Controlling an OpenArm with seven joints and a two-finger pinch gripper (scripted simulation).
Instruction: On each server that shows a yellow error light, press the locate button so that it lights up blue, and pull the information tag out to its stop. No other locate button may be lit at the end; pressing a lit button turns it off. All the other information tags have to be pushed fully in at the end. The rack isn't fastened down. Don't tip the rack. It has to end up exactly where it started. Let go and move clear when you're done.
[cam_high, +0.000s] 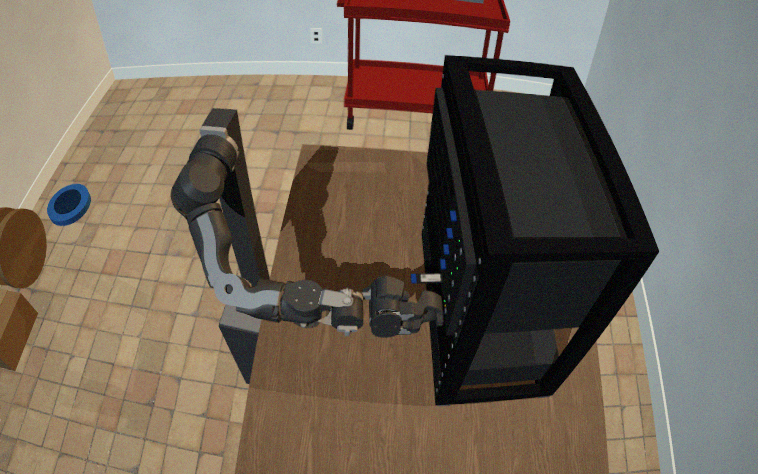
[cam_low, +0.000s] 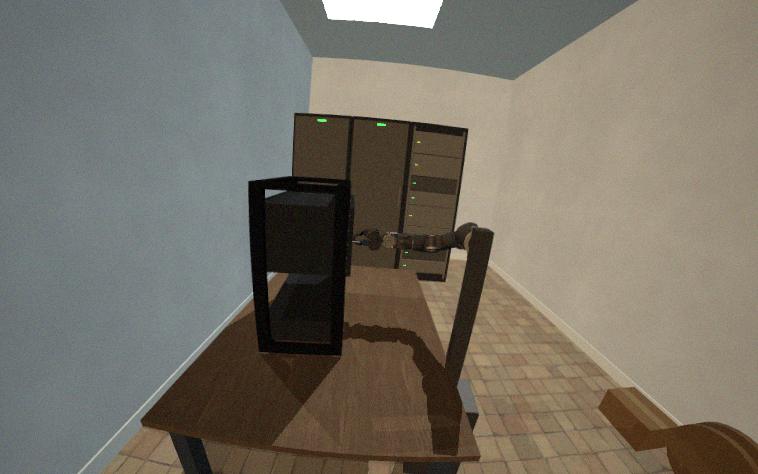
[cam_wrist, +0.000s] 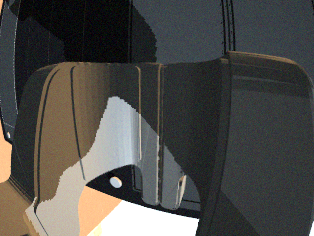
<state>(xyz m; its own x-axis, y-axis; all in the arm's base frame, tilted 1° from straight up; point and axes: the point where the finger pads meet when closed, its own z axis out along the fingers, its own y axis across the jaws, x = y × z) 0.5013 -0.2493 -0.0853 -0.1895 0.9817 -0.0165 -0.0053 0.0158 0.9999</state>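
My gripper is now 10 mm short of the grey locate button. From my hand the other things lie so: information tag (70 mm to the left, 20 mm behind).
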